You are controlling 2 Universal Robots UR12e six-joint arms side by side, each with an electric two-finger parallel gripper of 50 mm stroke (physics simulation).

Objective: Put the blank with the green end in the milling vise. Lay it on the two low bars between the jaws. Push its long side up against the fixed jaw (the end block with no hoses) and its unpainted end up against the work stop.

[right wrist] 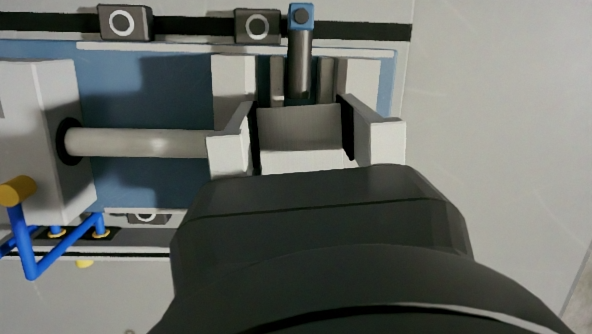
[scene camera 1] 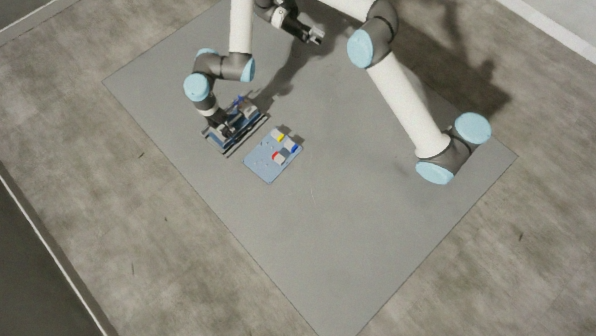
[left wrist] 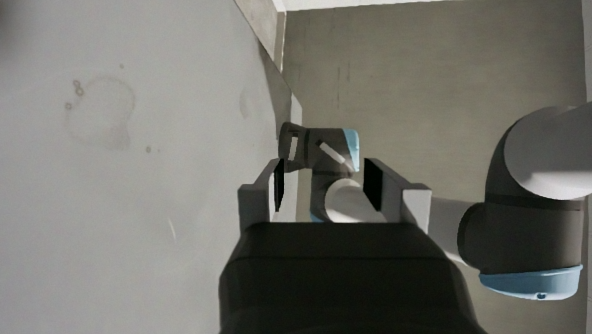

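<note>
My right gripper (scene camera 1: 228, 131) (right wrist: 297, 120) is shut on the blank (right wrist: 300, 127), whose grey unpainted part shows; its green end does not show. The blank is at the jaw gap of the milling vise (scene camera 1: 212, 142). In the right wrist view, its far end is close to the tip of the work stop (right wrist: 300, 65); contact is unclear. The low bars (right wrist: 276, 82) (right wrist: 326, 80) show beyond it. The fixed jaw (right wrist: 363, 80) is at the right, the moving jaw (right wrist: 229, 90) at the left. Seating and jaw contact are hidden. My left gripper (scene camera 1: 316, 35) (left wrist: 323, 175) is open and empty, away from the vise.
A blue plate (scene camera 1: 267, 170) beside the vise holds blanks with a yellow end (scene camera 1: 280, 137), a blue end (scene camera 1: 294, 148) and a red end (scene camera 1: 275, 155). Blue hoses (right wrist: 65, 250) stand by the cylinder block (right wrist: 35, 140). Dark clamps (right wrist: 125, 22) (right wrist: 257, 26) line the vise's edge.
</note>
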